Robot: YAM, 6 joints.
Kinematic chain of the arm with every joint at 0, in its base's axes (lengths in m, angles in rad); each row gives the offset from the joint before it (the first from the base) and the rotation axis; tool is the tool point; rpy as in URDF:
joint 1: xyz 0 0 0.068 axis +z
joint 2: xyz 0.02 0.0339 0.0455 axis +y
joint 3: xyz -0.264 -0.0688 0 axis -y
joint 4: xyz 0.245 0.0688 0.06 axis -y
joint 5: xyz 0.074 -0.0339 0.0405 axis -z
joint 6: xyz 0.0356 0 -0.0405 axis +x
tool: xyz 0 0 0 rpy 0 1.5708 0
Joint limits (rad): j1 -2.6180..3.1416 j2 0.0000..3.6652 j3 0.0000..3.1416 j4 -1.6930..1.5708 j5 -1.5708..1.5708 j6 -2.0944..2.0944
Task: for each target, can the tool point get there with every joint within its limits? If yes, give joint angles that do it. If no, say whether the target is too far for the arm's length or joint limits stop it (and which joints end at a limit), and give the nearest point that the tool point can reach.
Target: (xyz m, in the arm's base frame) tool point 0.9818 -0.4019 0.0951
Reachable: no: too far | nearest point 0.5976 -0.2446 0.1024 | short by 0.415 m
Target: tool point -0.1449 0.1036 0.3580
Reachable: yes | joints 2.4487 0.7456 0.7542 0.0217 -0.3686 1.2519
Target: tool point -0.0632 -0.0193 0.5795
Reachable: yes | joints 0.6112 0.8212 2.1677 -1.1457 -0.6126 1.0030
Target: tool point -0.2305 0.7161 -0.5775
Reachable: no: too far | nearest point -0.1504 0.4672 -0.2873 | short by 0.391 m
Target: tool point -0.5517 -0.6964 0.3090
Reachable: no: too far | nearest point -0.3916 -0.4943 0.2509 | short by 0.264 m
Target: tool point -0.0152 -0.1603 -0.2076
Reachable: yes | joints -1.8398 3.1509 0.8519 0.6541 -0.9011 -1.4809
